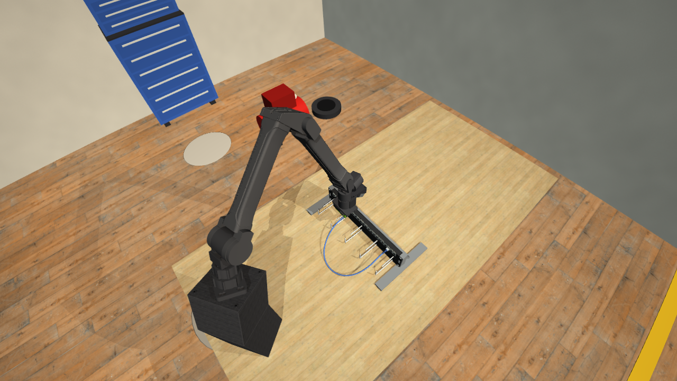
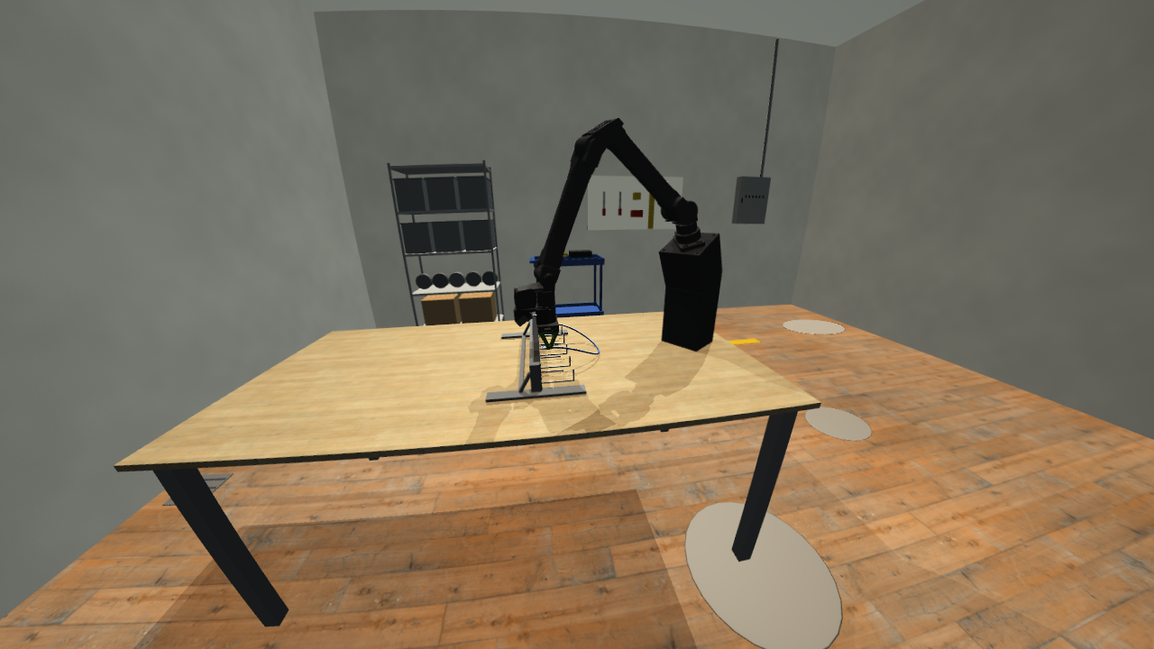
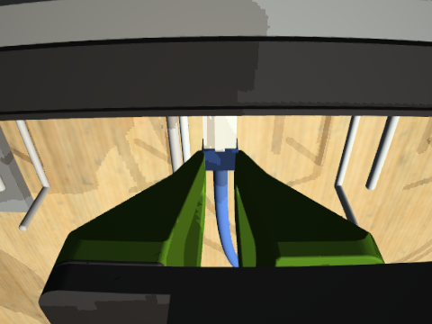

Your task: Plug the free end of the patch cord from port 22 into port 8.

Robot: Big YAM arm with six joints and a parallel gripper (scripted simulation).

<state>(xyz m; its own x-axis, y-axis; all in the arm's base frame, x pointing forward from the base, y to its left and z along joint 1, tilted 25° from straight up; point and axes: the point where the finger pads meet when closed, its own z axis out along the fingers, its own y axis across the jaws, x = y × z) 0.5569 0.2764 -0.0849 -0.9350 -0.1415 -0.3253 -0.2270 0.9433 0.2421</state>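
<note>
My hand is 20 mm short of the cord plug and 10 mm to the right of it.
</note>
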